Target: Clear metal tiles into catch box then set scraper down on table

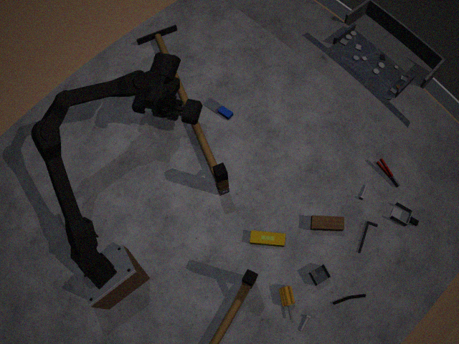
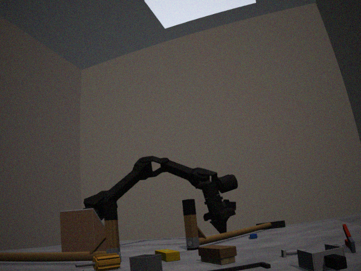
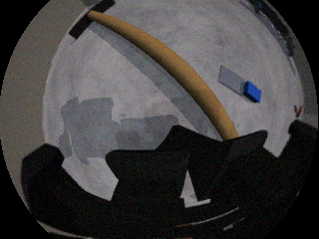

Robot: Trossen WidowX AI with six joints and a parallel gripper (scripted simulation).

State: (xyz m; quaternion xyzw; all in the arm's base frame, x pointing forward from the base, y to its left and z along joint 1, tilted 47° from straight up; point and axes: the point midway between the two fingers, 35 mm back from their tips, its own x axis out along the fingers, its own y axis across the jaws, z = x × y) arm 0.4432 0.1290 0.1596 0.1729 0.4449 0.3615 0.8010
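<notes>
Now: the long scraper 50 mm ahead of my gripper tip and 50 mm above it. From my gripper tip the other things lie so: grey box 90 mm behind, 590 mm to the right; yellow-handled tool 190 mm behind, 570 mm to the right, 10 mm above; yellow block 100 mm behind, 430 mm to the right, 10 mm above.
</notes>
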